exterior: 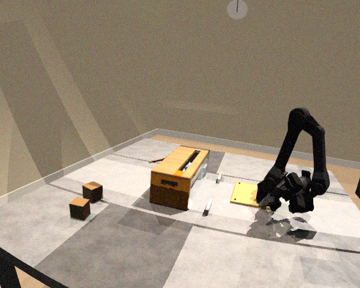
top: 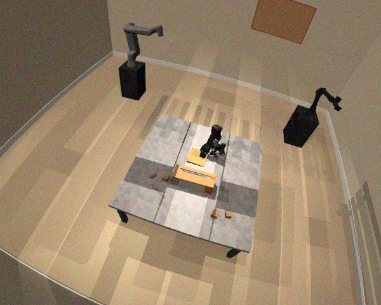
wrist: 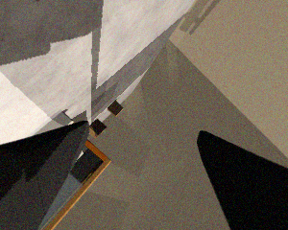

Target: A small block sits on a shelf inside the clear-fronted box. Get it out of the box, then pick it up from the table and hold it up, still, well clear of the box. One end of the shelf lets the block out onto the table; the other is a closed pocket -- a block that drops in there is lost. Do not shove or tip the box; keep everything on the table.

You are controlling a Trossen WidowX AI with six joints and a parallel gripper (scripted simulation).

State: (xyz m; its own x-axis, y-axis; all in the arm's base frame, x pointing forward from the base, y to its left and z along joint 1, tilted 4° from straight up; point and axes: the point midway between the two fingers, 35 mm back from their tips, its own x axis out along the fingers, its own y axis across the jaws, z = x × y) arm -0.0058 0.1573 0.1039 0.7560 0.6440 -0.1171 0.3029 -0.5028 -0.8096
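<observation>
Right now my gripper tip is 300 mm short of the blue block, 200 mm to the left of it and 20 mm above it. The rest, counted from my gripper tip: thin stick: 530 mm ahead, 490 mm to the right, 100 mm below.
</observation>
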